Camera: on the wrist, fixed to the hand. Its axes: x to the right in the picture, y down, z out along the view.
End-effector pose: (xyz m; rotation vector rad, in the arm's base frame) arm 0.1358 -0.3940 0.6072 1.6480 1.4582 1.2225
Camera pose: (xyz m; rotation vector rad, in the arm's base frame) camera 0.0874 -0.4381 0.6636 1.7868 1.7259 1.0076
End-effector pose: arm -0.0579 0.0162 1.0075 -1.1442 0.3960 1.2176
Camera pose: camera -0.0805 -0.0623 0.9793 -0.8920 0.5142 1.0800
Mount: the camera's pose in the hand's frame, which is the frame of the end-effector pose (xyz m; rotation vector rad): -0.0277 0.0398 -0.0715 0.2910 -0.0107 -0.0521
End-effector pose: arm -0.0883 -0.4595 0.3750 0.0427 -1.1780 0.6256
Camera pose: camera -0.0533 -0.4136 0.3108 0.3225 -1.0851 0.7472
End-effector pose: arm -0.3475 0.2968 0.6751 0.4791 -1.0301 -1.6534
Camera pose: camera -0.2620 0.2929 0.6636 0.6937 -1.2834 -1.5588
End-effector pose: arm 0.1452 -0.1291 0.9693 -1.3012 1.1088 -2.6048
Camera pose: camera 0.1017 -0.1082 0.8977 -1.2910 0.6681 -2.6636
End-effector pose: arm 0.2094 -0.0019 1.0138 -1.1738 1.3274 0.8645
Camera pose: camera 0.1499 -0.0566 1.0443 -0.9696 1.3562 0.6148
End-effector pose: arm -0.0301 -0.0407 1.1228 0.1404 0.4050 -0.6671
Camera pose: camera -0.0477 0.0244 1.0688 0.4032 0.3003 -0.7758
